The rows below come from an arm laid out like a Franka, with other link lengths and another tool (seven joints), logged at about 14 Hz.
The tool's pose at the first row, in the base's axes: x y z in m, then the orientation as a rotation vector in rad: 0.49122, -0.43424, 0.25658, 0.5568, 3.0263, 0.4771
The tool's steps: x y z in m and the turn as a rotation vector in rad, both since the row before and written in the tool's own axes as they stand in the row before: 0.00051, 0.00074, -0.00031, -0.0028, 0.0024, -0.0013; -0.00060, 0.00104, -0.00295, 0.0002, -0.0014, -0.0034; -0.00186, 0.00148, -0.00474, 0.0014, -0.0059, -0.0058; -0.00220, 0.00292, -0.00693, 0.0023, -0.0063, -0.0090; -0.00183, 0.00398, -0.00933, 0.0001, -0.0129, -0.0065; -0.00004, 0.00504, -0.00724, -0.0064, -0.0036, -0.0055; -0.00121, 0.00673, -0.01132, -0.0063, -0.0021, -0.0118; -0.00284, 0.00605, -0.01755, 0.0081, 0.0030, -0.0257; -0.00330, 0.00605, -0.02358, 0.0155, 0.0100, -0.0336; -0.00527, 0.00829, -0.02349, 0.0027, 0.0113, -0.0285; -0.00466, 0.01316, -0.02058, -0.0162, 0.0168, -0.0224; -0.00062, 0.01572, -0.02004, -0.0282, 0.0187, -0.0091; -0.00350, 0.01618, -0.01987, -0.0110, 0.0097, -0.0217; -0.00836, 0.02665, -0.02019, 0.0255, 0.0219, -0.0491
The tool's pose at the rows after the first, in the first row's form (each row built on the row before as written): 0.49097, -0.43349, 0.25711, 0.5545, 3.0276, 0.4822; 0.49165, -0.43365, 0.26022, 0.5494, 3.0268, 0.4812; 0.49351, -0.43438, 0.26513, 0.5410, 3.0225, 0.4764; 0.49595, -0.43456, 0.27257, 0.5278, 3.0186, 0.4699; 0.49811, -0.43430, 0.28265, 0.5188, 3.0072, 0.4642; 0.49900, -0.43184, 0.29107, 0.5102, 3.0019, 0.4719; 0.50101, -0.42946, 0.30392, 0.4919, 2.9987, 0.4795; 0.50353, -0.43007, 0.32252, 0.4530, 3.0070, 0.4668; 0.50581, -0.43230, 0.34688, 0.4017, 3.0247, 0.4450; 0.51072, -0.43249, 0.37186, 0.3570, 3.0381, 0.4429; 0.51643, -0.42699, 0.39543, 0.3197, 3.0496, 0.4712; 0.51873, -0.41836, 0.41929, 0.3018, 3.0580, 0.5191; 0.52404, -0.41051, 0.44335, 0.2663, 3.0630, 0.5377; 0.53565, -0.39405, 0.47132, 0.1864, 3.0902, 0.5030
